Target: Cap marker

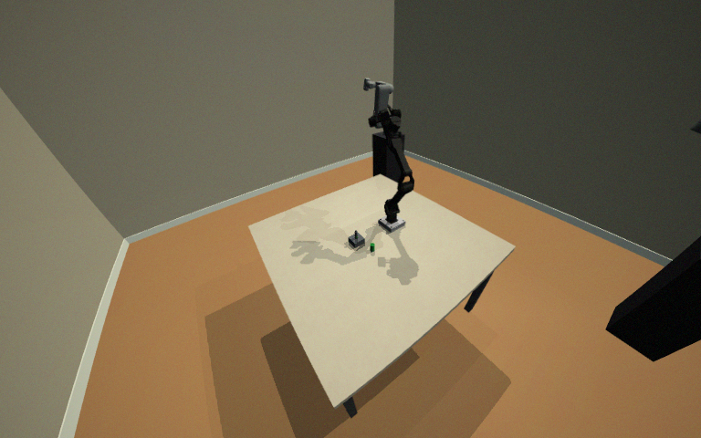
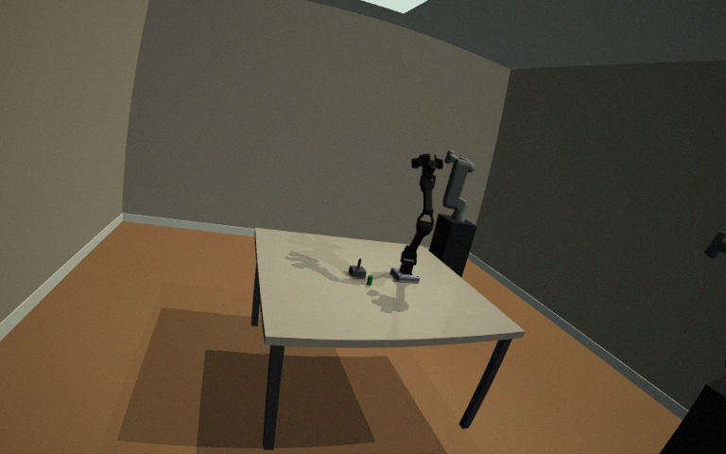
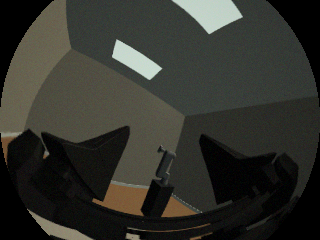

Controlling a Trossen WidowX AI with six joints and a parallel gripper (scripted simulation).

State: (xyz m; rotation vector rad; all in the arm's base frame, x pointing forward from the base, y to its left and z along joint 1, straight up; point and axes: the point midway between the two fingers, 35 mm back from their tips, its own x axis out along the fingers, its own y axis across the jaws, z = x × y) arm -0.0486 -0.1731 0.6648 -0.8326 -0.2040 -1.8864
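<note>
Right now the green cap is 31 cm ahead of my gripper tip, 33 cm to the left of it and 70 cm below it.
</note>
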